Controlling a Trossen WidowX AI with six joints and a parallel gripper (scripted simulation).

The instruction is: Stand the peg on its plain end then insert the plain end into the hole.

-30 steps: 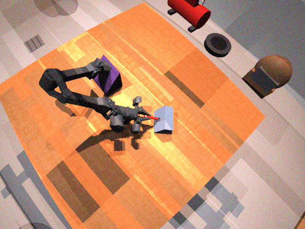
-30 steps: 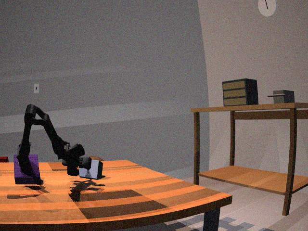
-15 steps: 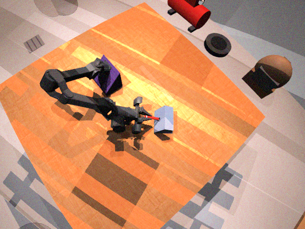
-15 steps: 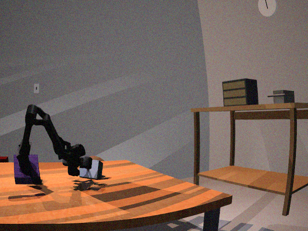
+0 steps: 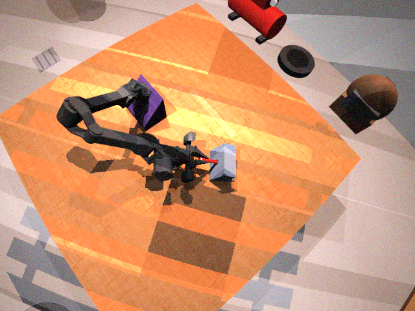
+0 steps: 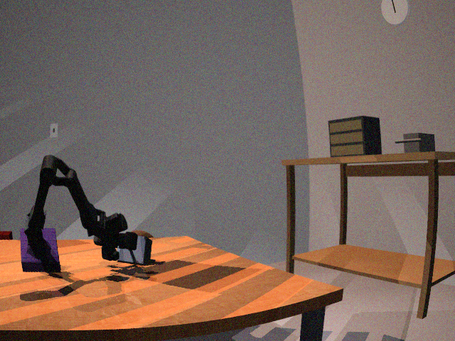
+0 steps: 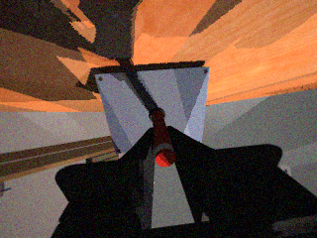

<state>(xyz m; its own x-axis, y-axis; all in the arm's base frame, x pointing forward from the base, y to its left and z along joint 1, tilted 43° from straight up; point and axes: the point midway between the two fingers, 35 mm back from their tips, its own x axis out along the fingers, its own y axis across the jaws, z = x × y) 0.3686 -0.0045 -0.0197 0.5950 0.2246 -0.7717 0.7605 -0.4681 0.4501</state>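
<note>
Right now the grey-blue sloped panel is 4 cm ahead of my gripper tip, 5 cm to the left of it and 3 cm below it. Round my gripper tip: dark red peg: 1 cm behind, 1 cm to the right, 1 cm above.
</note>
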